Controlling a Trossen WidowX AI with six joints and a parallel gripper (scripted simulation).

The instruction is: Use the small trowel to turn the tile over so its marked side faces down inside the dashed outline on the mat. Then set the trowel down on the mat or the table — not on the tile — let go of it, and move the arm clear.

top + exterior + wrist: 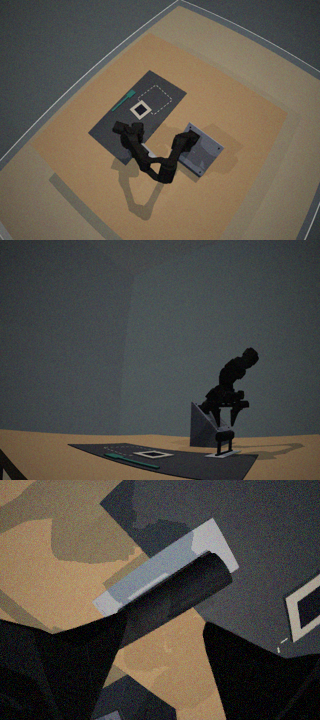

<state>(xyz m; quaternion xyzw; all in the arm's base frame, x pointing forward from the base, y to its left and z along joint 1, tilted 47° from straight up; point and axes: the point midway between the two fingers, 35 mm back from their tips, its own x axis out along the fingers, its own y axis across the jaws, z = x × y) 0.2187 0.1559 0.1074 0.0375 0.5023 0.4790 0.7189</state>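
The float tool is 7 cm below my gripper tip and 2 cm behind it. The rest, counted from my gripper tip: tile: 20 cm to the right, 18 cm ahead, 10 cm below; dark mat: 18 cm to the right, 18 cm ahead, 13 cm below.
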